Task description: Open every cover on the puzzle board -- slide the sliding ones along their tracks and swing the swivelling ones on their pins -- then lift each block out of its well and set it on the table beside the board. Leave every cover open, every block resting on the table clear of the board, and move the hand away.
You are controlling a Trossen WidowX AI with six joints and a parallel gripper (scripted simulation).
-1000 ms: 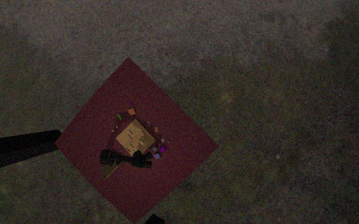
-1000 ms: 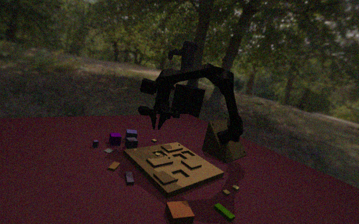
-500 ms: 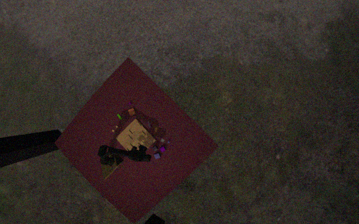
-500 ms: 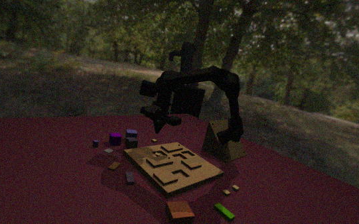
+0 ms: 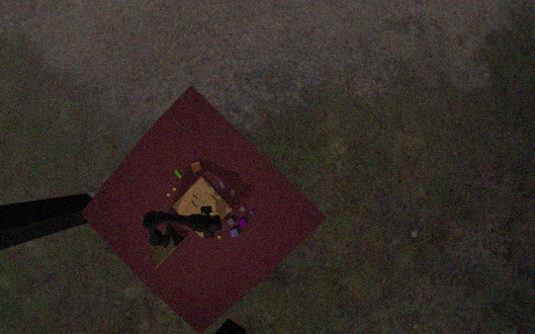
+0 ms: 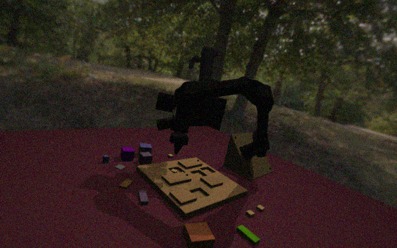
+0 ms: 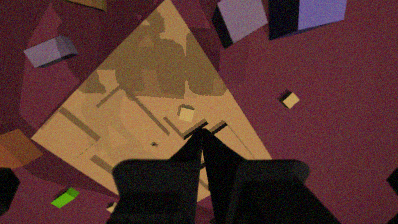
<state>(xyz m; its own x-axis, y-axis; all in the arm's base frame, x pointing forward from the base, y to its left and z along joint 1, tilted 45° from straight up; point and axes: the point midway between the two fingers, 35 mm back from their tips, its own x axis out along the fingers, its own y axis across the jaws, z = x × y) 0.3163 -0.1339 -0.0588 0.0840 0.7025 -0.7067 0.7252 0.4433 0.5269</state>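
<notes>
My gripper tip is now 5 cm short of the dark block, 11 cm to the left of it and 6 cm above it. The rest, counted from my gripper tip: magenta cube: 9 cm ahead, 17 cm to the right, 6 cm below; flat orange tile: 20 cm ahead, 8 cm below; grey bar: 20 cm ahead, 8 cm to the left, 7 cm below.
</notes>
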